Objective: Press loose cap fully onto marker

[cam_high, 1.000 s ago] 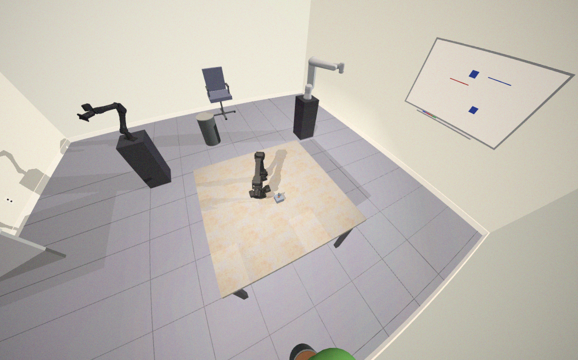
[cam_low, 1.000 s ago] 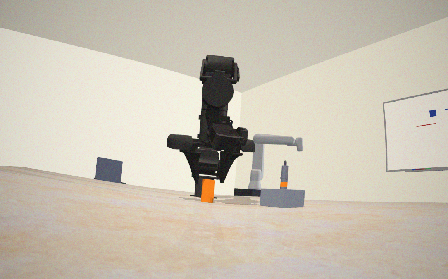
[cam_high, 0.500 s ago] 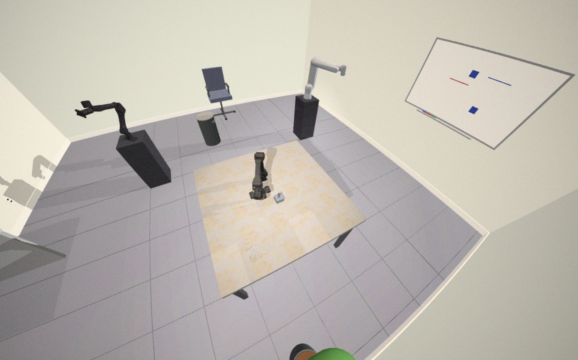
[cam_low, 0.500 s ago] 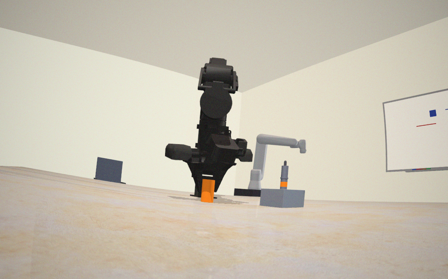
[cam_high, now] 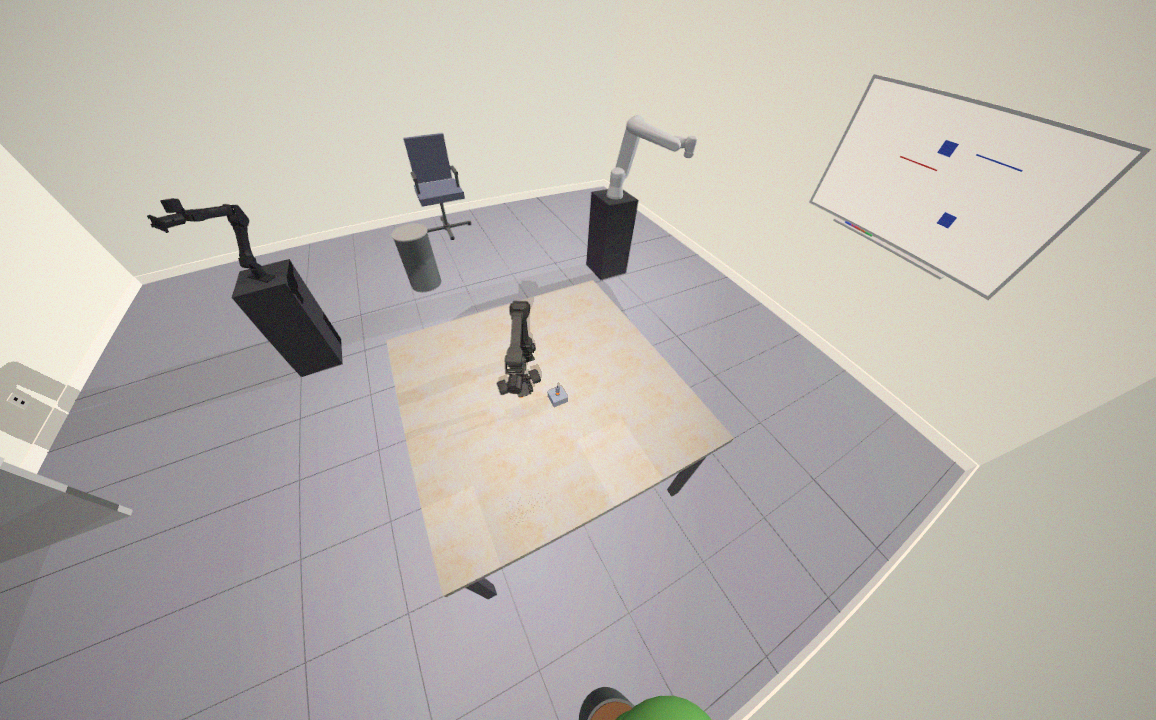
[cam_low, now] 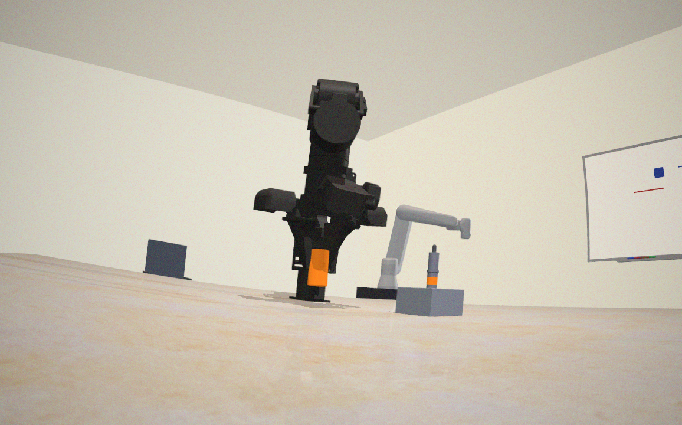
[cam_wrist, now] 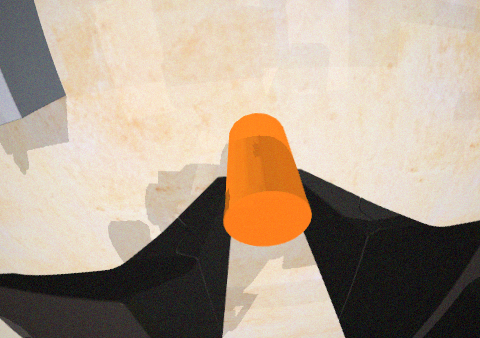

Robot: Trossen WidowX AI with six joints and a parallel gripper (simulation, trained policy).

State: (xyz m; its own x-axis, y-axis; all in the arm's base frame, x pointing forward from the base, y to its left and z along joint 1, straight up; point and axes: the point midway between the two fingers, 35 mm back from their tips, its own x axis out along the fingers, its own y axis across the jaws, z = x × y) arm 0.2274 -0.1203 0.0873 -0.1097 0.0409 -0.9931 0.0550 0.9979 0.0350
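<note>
Now: gripper tip 8 cm short of the grey holder block, 15 cm to the right of it and 3 cm above it. The rest, counted from my gripper tip: orange cap 1 cm ahead.
</note>
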